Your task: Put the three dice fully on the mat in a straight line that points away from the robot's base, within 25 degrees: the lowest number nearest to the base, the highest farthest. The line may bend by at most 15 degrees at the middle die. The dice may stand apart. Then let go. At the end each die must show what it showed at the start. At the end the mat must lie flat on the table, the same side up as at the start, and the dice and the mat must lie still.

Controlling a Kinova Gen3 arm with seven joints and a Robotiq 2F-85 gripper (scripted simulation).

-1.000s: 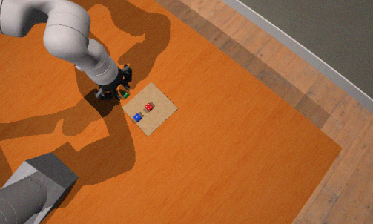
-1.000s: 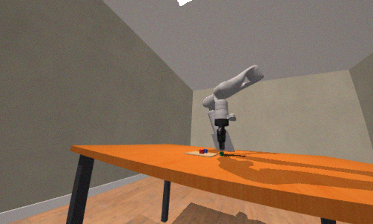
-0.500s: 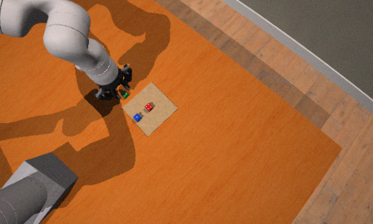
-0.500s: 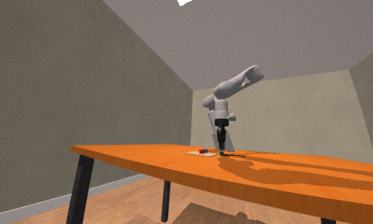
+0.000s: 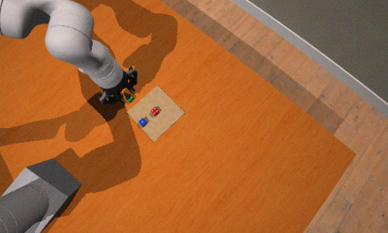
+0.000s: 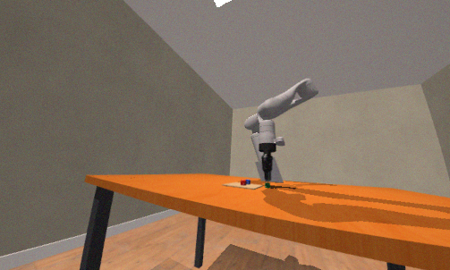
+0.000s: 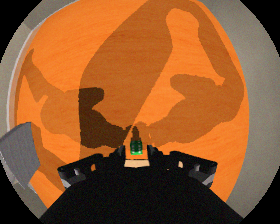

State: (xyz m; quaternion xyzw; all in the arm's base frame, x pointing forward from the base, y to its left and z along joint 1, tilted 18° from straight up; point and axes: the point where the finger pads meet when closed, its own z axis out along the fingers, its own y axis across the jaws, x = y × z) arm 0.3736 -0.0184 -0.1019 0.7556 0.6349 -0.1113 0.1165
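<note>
Right now the green die is 4 cm below my hand. From my hand the other things lie so: blue die: 4 cm behind, 9 cm to the right, 3 cm below; tan mat: 1 cm ahead, 10 cm to the right, 4 cm below; red die: 1 cm ahead, 10 cm to the right, 3 cm below.
</note>
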